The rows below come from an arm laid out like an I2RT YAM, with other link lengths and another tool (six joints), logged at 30 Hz.
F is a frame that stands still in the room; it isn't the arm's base.
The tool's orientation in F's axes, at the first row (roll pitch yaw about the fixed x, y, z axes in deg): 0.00 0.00 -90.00
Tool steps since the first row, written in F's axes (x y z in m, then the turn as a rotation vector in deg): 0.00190 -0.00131 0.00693 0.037 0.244 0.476; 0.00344 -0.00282 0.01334 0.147 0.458 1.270; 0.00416 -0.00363 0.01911 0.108 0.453 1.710; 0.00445 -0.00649 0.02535 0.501 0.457 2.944; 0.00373 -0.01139 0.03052 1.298 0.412 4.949; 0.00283 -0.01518 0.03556 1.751 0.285 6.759; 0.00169 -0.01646 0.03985 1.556 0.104 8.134; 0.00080 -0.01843 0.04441 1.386 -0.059 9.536; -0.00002 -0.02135 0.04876 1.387 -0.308 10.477; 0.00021 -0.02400 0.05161 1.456 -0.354 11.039
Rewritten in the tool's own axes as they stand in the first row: 0.00131 0.00190 0.00693 -0.244 0.037 0.476; 0.00282 0.00344 0.01334 -0.458 0.147 1.270; 0.00363 0.00416 0.01911 -0.453 0.108 1.710; 0.00649 0.00445 0.02535 -0.457 0.501 2.944; 0.01139 0.00373 0.03052 -0.412 1.298 4.949; 0.01518 0.00283 0.03556 -0.285 1.751 6.759; 0.01646 0.00169 0.03985 -0.104 1.556 8.134; 0.01843 0.00080 0.04441 0.059 1.386 9.536; 0.02135 -0.00002 0.04876 0.308 1.387 10.477; 0.02400 0.00021 0.05161 0.354 1.456 11.039
